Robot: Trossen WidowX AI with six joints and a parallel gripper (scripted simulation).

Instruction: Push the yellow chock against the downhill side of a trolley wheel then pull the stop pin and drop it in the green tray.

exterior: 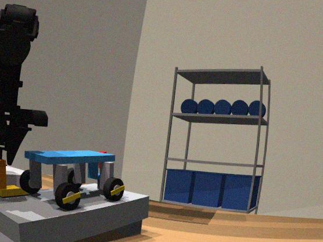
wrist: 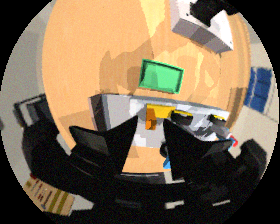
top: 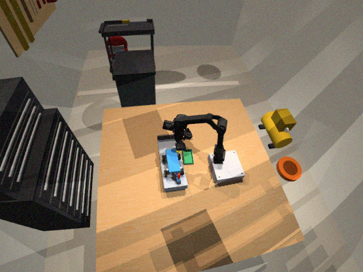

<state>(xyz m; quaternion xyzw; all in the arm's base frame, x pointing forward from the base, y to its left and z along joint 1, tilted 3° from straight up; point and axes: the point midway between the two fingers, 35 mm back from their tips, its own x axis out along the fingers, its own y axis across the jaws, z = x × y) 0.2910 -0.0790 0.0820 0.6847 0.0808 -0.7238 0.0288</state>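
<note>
My gripper tip is now 30 mm to the right of the yellow chock and 30 mm above it. Also, from my gripper tip: green tray (80 mm behind, 30 mm to the left, 120 mm below); then grey ramp (40 mm ahead, 130 mm to the left, 70 mm below); then blue-topped trolley (40 mm ahead, 140 mm to the left).
</note>
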